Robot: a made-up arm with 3 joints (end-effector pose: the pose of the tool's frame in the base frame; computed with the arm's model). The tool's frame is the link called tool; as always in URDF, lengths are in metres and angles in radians. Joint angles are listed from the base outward.
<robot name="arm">
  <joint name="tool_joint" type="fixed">
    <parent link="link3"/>
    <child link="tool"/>
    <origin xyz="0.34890 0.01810 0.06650" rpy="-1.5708 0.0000 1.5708"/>
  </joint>
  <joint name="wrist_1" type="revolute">
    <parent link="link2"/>
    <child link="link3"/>
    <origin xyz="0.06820 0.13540 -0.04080" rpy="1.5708 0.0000 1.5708"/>
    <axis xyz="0 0 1"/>
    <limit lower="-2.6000" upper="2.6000"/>
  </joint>
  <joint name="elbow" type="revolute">
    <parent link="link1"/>
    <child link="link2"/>
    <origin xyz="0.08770 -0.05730 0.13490" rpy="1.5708 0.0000 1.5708"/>
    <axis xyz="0 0 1"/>
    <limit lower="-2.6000" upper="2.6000"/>
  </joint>
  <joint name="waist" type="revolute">
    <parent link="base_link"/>
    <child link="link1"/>
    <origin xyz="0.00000 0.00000 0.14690" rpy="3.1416 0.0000 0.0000"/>
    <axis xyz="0 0 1"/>
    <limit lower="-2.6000" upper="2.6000"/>
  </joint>
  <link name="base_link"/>
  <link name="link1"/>
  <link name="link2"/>
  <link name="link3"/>
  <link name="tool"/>
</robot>
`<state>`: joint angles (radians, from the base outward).
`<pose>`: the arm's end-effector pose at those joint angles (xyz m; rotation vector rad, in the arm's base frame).
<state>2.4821 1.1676 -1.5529</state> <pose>0.3311 0.0652 -0.1746 1.6053 -0.4310 -1.0334</pose>
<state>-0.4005 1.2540 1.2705</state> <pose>0.2671 0.3581 -0.1849 1.2400 -0.8371 -0.4698</pose>
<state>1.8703 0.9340 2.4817</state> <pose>-0.2108 -0.1929 -0.0063 1.6845 1.7575 1.3792</pose>
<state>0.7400 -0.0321 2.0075</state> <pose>0.2109 -0.2961 0.0449 -0.7552 -1.8894 -0.4381</pose>
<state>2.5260 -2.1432 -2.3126</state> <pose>0.2991 -0.0375 0.0781 -0.6896 -1.0433 0.9489</pose>
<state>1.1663 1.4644 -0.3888</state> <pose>0.4377 0.2620 -0.1713 1.4067 -0.5416 -0.6600</pose>
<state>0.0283 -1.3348 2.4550</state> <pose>0.2587 0.1604 0.1771 -0.5888 -1.9824 1.5584</pose>
